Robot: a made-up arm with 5 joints.
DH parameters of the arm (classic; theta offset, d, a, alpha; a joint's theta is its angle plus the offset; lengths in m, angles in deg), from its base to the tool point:
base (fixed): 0 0.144 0 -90
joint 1: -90 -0.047 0.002 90
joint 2: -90 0.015 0.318 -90
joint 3: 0 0.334 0.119 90
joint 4: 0 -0.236 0.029 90
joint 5: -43.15 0 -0.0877 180
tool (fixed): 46.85 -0.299 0 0
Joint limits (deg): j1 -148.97..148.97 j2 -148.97..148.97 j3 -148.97..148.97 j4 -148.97..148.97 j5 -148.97..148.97
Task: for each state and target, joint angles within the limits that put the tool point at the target. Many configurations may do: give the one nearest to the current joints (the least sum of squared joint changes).
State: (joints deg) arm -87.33 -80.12 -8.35 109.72 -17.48
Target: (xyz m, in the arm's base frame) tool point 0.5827 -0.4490 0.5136
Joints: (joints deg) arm -102.20 -83.84 13.05 92.94 -13.34
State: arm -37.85 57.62 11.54 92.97 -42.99
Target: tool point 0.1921 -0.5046 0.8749
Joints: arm 8.96 24.27 -10.74 106.29 -83.13
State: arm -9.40 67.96 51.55 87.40 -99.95
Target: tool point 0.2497 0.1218 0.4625
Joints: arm -27.07 66.28 98.15 51.86 -93.29
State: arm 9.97 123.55 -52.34 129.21 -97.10
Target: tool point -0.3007 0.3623 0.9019
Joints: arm -12.89 79.37 -46.01 112.04 -119.30
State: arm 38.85 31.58 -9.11 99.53 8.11
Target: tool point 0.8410 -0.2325 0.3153
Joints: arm 70.74 46.63 -9.17 121.45 16.64
